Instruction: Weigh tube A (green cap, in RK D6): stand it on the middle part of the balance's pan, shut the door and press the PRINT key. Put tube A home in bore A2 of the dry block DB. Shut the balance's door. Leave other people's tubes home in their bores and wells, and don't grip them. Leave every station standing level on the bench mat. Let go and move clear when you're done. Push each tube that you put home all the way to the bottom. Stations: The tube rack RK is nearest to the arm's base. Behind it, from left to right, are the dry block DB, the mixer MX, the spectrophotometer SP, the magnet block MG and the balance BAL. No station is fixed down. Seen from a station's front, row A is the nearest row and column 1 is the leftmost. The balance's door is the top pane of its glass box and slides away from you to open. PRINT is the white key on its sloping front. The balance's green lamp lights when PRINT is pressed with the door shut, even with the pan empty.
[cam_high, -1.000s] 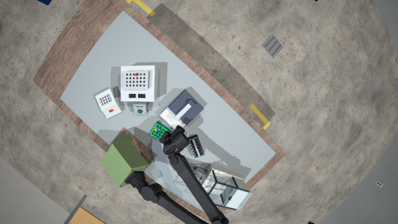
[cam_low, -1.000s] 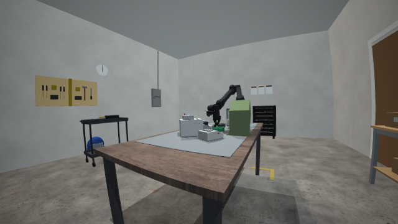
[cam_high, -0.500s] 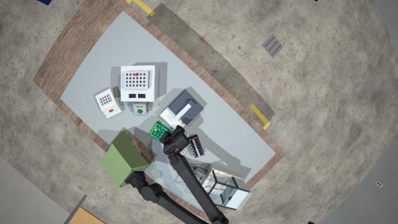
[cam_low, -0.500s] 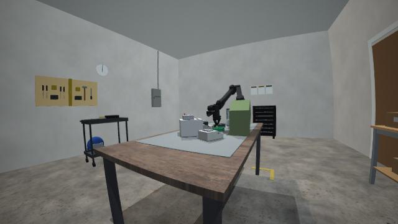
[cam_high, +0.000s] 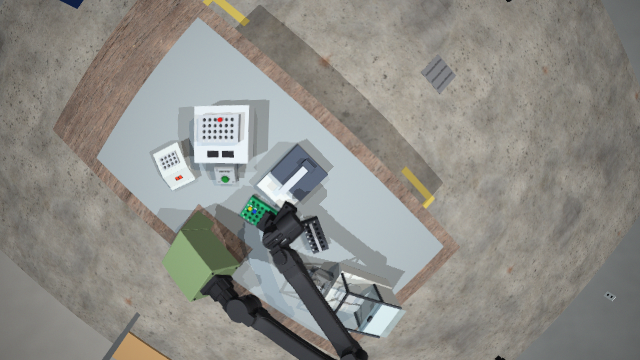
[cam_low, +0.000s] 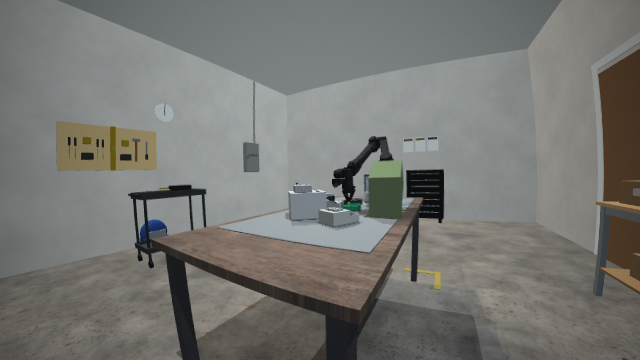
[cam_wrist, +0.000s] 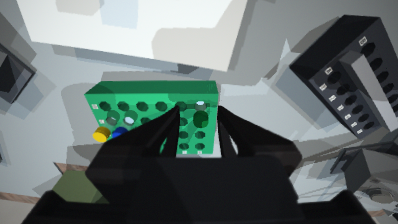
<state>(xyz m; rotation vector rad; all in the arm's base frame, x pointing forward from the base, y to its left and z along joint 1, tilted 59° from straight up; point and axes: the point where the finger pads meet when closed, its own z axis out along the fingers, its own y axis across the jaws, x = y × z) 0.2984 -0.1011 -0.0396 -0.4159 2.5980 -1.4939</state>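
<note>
Right now my hand is 2 cm above the green-capped tube. Also, from my hand: magnet block MG 16 cm to the right, 5 cm ahead, 3 cm below; white print key 29 cm to the right, 8 cm behind, 2 cm above; green tube rack RK 4 cm to the left, 4 cm behind, 3 cm below.
</note>
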